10 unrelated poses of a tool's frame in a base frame.
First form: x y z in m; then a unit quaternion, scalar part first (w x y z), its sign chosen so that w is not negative.
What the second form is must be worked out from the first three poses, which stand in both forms.
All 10 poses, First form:
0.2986, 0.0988, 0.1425, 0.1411, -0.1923, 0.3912, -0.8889
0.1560, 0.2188, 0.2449, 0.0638, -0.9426, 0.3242, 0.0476
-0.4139, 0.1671, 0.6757, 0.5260, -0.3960, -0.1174, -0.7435
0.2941, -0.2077, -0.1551, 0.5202, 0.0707, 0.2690, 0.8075
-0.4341, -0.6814, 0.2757, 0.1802, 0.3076, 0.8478, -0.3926
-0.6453, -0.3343, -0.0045, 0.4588, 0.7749, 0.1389, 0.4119
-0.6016, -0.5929, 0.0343, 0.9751, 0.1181, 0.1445, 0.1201
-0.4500, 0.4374, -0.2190, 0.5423, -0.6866, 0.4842, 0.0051
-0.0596, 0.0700, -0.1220, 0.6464, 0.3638, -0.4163, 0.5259
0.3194, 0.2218, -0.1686, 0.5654, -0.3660, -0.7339, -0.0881
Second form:
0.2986, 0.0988, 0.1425, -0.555, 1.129, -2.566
0.1560, 0.2188, 0.2449, -2.847, 0.979, 0.144
-0.4139, 0.1671, 0.6757, -0.947, -0.281, -1.778
0.2941, -0.2077, -0.1551, 0.169, 0.645, 1.936
-0.4341, -0.6814, 0.2757, 0.869, 2.395, -1.109
-0.6453, -0.3343, -0.0045, 1.908, 0.342, 1.014
-0.6016, -0.5929, 0.0343, 0.238, 0.291, 0.242
-0.4500, 0.4374, -0.2190, -1.631, 1.150, 0.012
-0.0596, 0.0700, -0.1220, 0.828, -0.947, 1.196
0.3194, 0.2218, -0.1686, -0.861, -1.726, -0.207

